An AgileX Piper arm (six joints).
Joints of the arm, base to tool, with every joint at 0 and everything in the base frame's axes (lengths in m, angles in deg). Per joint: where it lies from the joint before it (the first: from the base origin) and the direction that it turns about. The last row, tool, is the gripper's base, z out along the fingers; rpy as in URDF.
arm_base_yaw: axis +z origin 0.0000 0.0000 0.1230
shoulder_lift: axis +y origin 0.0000 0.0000 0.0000
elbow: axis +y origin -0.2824 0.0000 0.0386
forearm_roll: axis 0.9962 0 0.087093 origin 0.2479 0.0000 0.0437
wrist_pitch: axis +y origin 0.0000 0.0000 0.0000
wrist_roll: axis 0.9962 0 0.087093 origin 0.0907 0.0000 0.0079
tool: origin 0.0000 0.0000 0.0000 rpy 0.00 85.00 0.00
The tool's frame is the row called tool.
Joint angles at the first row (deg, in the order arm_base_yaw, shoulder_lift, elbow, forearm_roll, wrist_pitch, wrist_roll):
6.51, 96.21, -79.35, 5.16, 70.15, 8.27
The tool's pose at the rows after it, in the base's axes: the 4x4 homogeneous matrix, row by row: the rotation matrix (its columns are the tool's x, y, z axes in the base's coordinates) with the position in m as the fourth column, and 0 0 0 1 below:
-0.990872 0.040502 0.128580 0.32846; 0.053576 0.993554 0.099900 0.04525; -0.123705 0.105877 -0.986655 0.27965; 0 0 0 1
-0.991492 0.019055 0.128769 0.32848; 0.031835 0.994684 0.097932 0.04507; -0.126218 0.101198 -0.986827 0.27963; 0 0 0 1
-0.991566 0.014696 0.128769 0.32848; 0.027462 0.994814 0.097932 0.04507; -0.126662 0.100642 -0.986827 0.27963; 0 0 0 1
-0.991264 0.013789 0.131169 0.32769; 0.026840 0.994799 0.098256 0.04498; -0.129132 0.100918 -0.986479 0.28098; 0 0 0 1
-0.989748 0.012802 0.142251 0.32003; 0.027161 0.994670 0.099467 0.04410; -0.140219 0.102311 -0.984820 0.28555; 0 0 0 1
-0.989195 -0.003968 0.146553 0.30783; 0.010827 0.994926 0.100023 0.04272; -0.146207 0.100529 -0.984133 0.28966; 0 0 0 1
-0.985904 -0.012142 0.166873 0.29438; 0.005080 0.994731 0.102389 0.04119; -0.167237 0.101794 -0.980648 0.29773; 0 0 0 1
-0.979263 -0.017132 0.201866 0.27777; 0.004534 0.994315 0.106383 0.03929; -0.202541 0.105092 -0.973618 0.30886; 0 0 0 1
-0.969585 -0.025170 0.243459 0.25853; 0.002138 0.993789 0.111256 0.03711; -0.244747 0.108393 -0.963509 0.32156; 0 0 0 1
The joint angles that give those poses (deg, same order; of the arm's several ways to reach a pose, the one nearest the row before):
6.51, 96.21, -79.35, 5.16, 70.19, 7.81
6.51, 96.21, -79.35, 5.04, 70.19, 6.60
6.51, 96.21, -79.35, 5.04, 70.19, 6.35
6.51, 95.98, -79.35, 5.04, 70.29, 6.32
6.51, 94.12, -78.04, 5.04, 70.18, 6.32
6.51, 91.50, -75.79, 5.04, 70.30, 5.38
6.51, 88.27, -73.85, 5.04, 70.39, 5.04
6.51, 84.15, -71.79, 5.04, 70.40, 4.96
6.51, 79.44, -69.81, 5.04, 70.64, 4.78

